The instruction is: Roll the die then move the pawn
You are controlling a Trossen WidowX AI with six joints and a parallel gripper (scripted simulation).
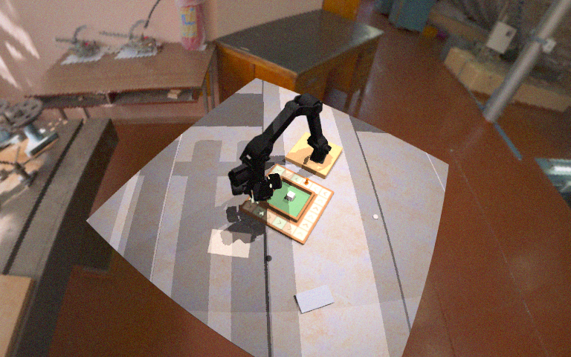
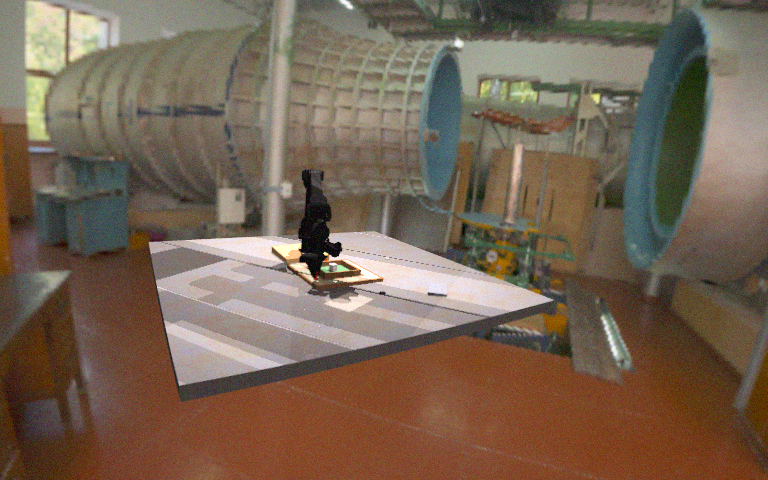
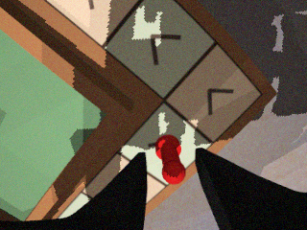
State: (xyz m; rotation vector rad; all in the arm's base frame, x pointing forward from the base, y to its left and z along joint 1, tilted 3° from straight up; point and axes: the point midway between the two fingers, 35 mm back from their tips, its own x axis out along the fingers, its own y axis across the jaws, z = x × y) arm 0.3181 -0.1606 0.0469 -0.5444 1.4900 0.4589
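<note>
My gripper tip is right at the red pawn. Round my gripper tip: white die 12 cm to the left, 6 cm behind; green tray 12 cm to the left, 5 cm behind, 2 cm below; pale sheet 22 cm ahead, 2 cm below, 1 cm to the right.
</note>
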